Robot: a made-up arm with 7 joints. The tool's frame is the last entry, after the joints.
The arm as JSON. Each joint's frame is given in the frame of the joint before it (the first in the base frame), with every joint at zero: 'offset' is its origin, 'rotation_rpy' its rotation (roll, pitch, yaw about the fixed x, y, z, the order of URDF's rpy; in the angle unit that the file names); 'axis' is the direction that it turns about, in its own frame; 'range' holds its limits. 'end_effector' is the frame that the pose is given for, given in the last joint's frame.
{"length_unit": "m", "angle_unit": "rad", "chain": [
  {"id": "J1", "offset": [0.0, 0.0, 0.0], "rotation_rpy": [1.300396, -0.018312, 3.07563], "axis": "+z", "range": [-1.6, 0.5]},
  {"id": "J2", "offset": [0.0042, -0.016, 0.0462], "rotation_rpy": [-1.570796, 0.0, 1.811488], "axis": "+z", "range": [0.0, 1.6]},
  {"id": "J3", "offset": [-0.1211, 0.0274, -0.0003], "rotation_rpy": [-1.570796, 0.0, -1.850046], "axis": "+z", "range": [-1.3, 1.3]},
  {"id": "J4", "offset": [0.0, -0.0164, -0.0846], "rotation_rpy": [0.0, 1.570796, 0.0], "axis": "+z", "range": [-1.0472, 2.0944]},
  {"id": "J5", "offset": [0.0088, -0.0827, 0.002], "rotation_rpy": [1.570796, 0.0, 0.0], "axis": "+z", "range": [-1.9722, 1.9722]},
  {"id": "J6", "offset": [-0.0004, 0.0, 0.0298], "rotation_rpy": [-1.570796, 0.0, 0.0], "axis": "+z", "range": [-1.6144, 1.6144]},
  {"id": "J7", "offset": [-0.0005, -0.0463, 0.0], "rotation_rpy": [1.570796, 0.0, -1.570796], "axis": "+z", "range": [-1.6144, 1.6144]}
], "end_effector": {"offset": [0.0, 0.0, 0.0], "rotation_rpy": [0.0, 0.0, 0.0]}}
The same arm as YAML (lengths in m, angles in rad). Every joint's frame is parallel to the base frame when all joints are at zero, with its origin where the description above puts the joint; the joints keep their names.
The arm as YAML. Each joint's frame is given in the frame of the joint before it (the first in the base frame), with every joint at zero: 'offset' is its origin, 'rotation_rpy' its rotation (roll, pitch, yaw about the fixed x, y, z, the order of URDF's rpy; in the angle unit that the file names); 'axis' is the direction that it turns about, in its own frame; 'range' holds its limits. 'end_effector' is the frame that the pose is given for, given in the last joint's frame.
length_unit: m
angle_unit: rad
chain:
  - id: J1
    offset: [0.0, 0.0, 0.0]
    rotation_rpy: [0.0, 0.0, 0.0]
    axis: [0.068403, 0.961235, 0.26711]
    range: [-1.6, 0.5]
  - id: J2
    offset: [-0.001, 0.049, -0.003]
    rotation_rpy: [0.0, 0.0, 0.0]
    axis: [0.968889, -0.0002, -0.247497]
    range: [0.0, 1.6]
  - id: J3
    offset: [-0.031, 0.007, -0.12]
    rotation_rpy: [0.0, 0.0, 0.0]
    axis: [0.247497, -0.0001, 0.968889]
    range: [-1.3, 1.3]
  - id: J4
    offset: [-0.005, 0.0, -0.086]
    rotation_rpy: [0.0, 0.0, 0.0]
    axis: [0.0002, 1.0, 0.0]
    range: [-1.0472, 2.0944]
  - id: J5
    offset: [0.078, 0.002, -0.029]
    rotation_rpy: [0.0, 0.0, 0.0]
    axis: [0.968889, -0.0002, -0.247497]
    range: [-1.9722, 1.9722]
  - id: J6
    offset: [0.029, 0.0, -0.007]
    rotation_rpy: [0.0, 0.0, 0.0]
    axis: [0.0002, 1.0, 0.0]
    range: [-1.6144, 1.6144]
  - id: J7
    offset: [0.045, 0.0, -0.011]
    rotation_rpy: [0.0, 0.0, 0.0]
    axis: [0.247497, -0.0001, 0.968889]
    range: [-1.6144, 1.6144]
end_effector:
  offset: [0.0, 0.0, 0.0]
  rotation_rpy: [0.0, 0.2501, -0.0002]

